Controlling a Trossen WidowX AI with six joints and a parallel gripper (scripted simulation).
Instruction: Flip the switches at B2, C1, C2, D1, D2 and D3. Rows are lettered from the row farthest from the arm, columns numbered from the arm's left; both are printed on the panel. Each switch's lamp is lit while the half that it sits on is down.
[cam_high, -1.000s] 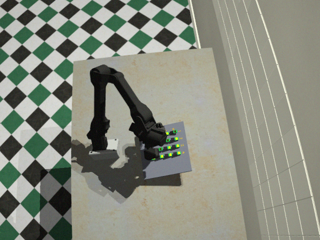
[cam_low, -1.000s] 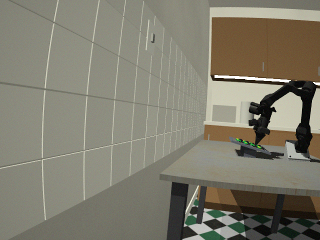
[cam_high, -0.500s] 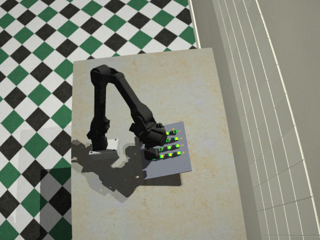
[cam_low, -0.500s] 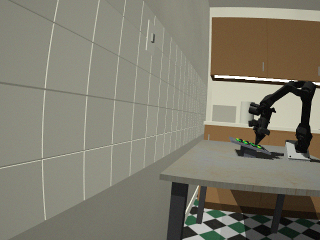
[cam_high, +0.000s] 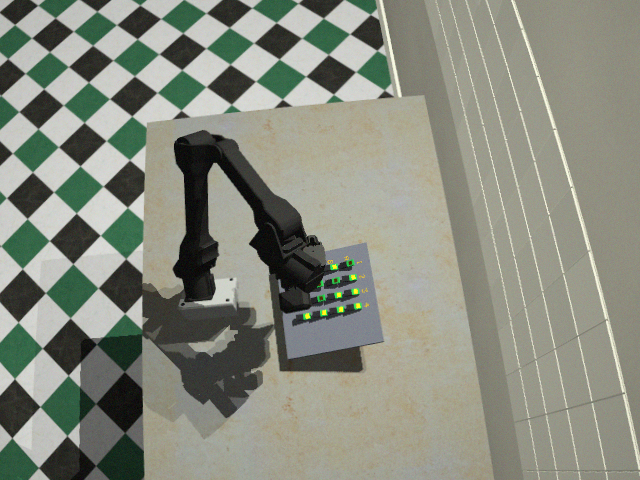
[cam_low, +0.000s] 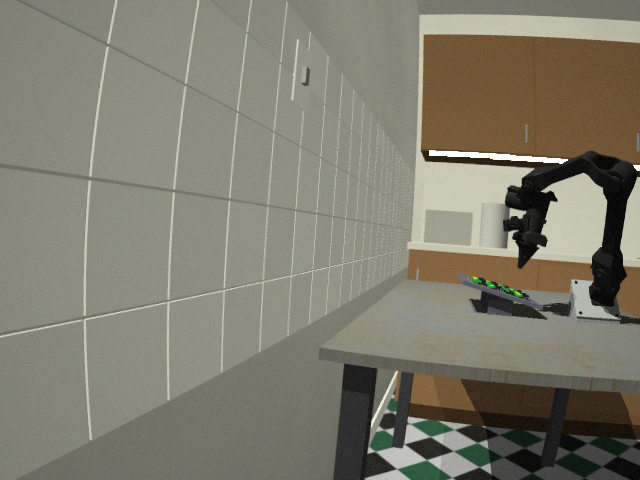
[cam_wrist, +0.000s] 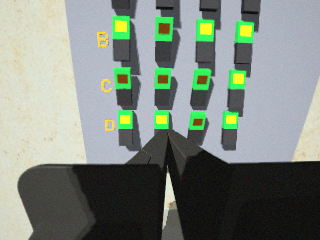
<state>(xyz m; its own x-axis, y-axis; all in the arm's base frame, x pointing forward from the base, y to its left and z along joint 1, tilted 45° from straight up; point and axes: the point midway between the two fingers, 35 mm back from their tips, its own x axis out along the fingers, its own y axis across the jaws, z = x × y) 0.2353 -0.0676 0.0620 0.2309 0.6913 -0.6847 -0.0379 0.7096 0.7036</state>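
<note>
My hand is 40 mm to the left of the switch D3 and 100 mm above it. Also, from my hand: switch B2: 80 mm ahead, 80 mm below; switch B1: 80 mm ahead, 40 mm to the left, 80 mm below; switch C3: 40 mm ahead, 30 mm to the right, 90 mm below.
</note>
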